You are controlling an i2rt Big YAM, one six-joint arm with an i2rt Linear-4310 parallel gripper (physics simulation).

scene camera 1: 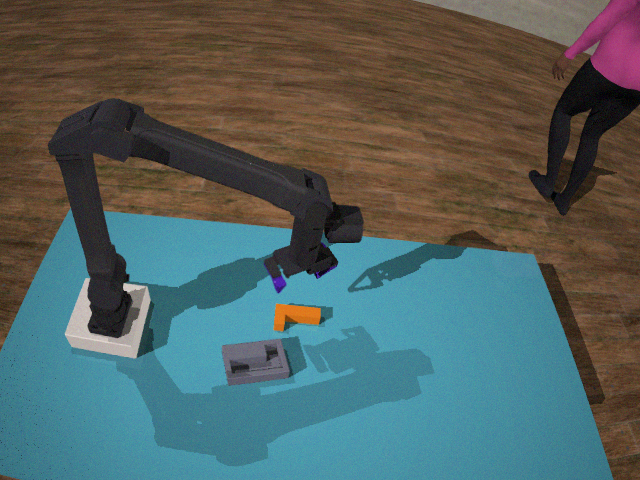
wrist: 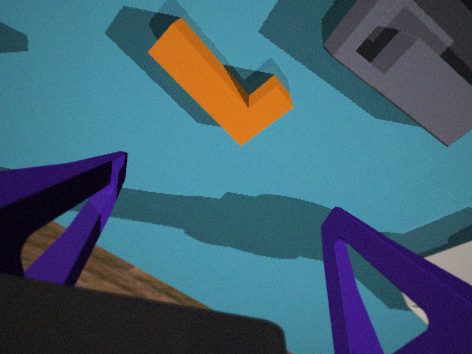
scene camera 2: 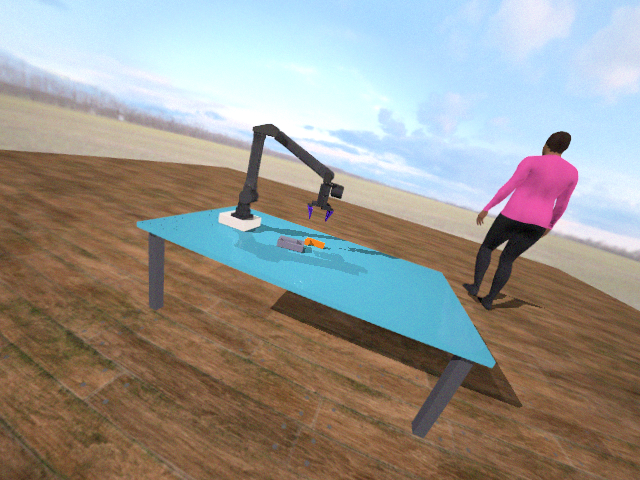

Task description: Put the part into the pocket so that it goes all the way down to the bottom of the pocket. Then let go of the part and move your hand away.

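Seen in the pictures: gripper, fingertip midpoint: (scene camera 1: 296, 283) (wrist: 233, 192) (scene camera 2: 317, 220); arm's base, link origin: (scene camera 1: 110, 314) (scene camera 2: 242, 216).
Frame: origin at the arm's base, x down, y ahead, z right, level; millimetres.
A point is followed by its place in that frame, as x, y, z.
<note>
The part, an orange L-shaped block (scene camera 1: 298, 314) {27, 452, -99} (scene camera 2: 313, 242) {37, 443, -95} (wrist: 215, 85) {27, 452, -103}, lies flat on the table, beside and apart from the grey block. The grey block (scene camera 1: 256, 378) {35, 367, 87} (scene camera 2: 290, 243) {23, 371, 84} (wrist: 420, 90) {21, 347, 19} stands on the table and has an L-shaped pocket in its top; the pocket shows empty in the scene camera 1 view. My gripper (scene camera 1: 298, 281) {-102, 435, -88} (scene camera 2: 320, 214) {-102, 435, -88} (wrist: 233, 192) {-102, 435, -88} is open with purple fingers wide apart and nothing between them. It hangs well above the table, over the side of the orange part that faces away from the grey block.
The arm's white base block (scene camera 1: 101, 347) {30, -10, 77} (scene camera 2: 239, 221) {8, 38, 75} stands at one end of the blue table (scene camera 1: 491, 413) {57, 945, 148} (scene camera 2: 392, 304) {57, 929, 249}. A person in a pink top (scene camera 1: 620, 51) (scene camera 2: 540, 188) stands on the wooden floor beyond the table. Arm shadows fall across the table.
</note>
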